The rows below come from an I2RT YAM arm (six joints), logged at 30 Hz.
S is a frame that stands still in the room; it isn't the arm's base.
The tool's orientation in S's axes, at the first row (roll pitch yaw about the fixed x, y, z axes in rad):
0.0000, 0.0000, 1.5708
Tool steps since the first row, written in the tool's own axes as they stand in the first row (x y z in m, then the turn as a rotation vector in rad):
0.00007, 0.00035, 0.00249, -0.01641, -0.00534, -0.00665
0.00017, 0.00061, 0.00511, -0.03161, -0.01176, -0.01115
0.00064, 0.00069, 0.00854, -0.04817, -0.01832, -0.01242
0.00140, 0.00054, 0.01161, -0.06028, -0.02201, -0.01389
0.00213, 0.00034, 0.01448, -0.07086, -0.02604, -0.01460
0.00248, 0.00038, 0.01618, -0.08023, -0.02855, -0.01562
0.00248, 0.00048, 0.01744, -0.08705, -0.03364, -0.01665
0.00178, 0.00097, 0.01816, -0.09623, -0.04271, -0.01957
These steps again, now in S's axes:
-0.00035, 0.00007, 0.00249, 0.00534, -0.01641, -0.00665
-0.00061, 0.00017, 0.00511, 0.01176, -0.03161, -0.01115
-0.00069, 0.00064, 0.00854, 0.01832, -0.04817, -0.01242
-0.00054, 0.00140, 0.01161, 0.02201, -0.06028, -0.01389
-0.00034, 0.00213, 0.01448, 0.02604, -0.07086, -0.01460
-0.00038, 0.00248, 0.01618, 0.02855, -0.08023, -0.01562
-0.00048, 0.00248, 0.01744, 0.03364, -0.08705, -0.01665
-0.00097, 0.00178, 0.01816, 0.04271, -0.09623, -0.01957

